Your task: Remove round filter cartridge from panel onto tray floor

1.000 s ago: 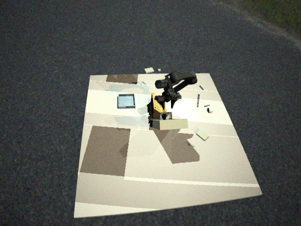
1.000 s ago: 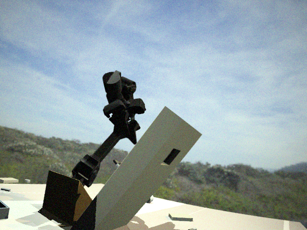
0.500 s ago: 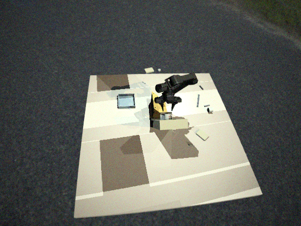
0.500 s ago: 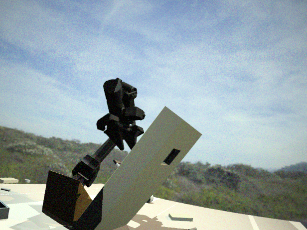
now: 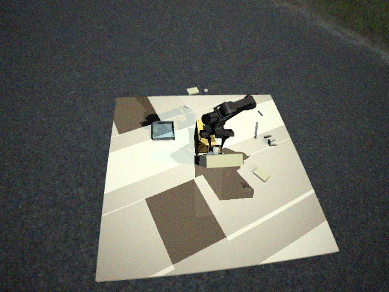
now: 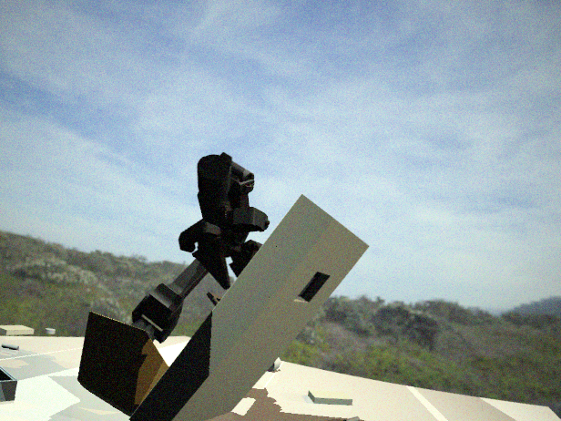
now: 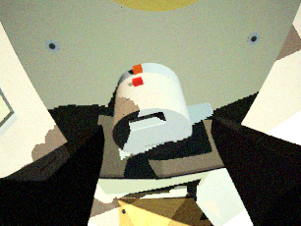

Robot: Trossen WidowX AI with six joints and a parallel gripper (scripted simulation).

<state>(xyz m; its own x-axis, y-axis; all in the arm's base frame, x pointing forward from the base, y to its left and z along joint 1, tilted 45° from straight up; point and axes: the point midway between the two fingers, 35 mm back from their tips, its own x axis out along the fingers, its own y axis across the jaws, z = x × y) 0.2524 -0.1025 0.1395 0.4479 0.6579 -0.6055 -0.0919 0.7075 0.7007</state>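
Now: the round filter cartridge 10 mm below my gripper tip and 10 mm ahead of it. Also, from my gripper tip: blue-grey tray: 320 mm to the right, 300 mm behind, 220 mm below.
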